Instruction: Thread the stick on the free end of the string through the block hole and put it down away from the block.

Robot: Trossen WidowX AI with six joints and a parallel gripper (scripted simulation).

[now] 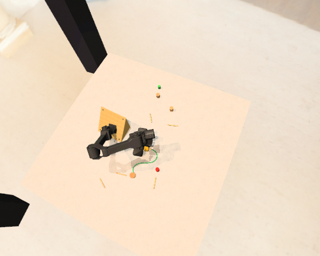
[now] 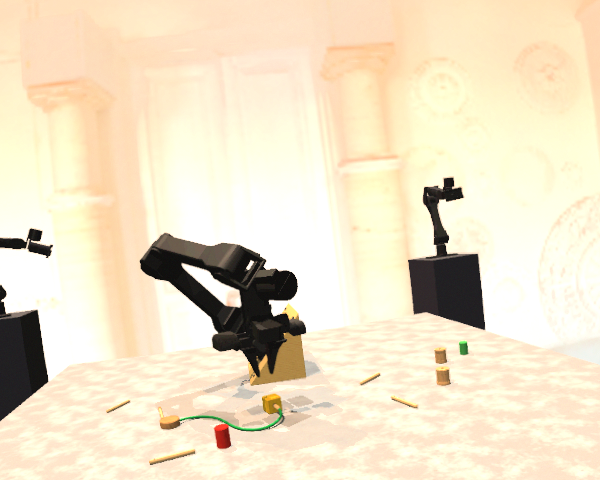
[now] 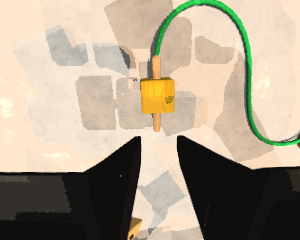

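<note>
The yellow block lies 2 cm ahead of my gripper tip and 5 cm below it. From my gripper tip the other things lie so: red cylinder 15 cm ahead, 11 cm to the right, 5 cm below; then round wooden button 20 cm to the right, 6 cm below; then thin wooden stick 4 cm ahead, 1 cm to the left, 6 cm below.
</note>
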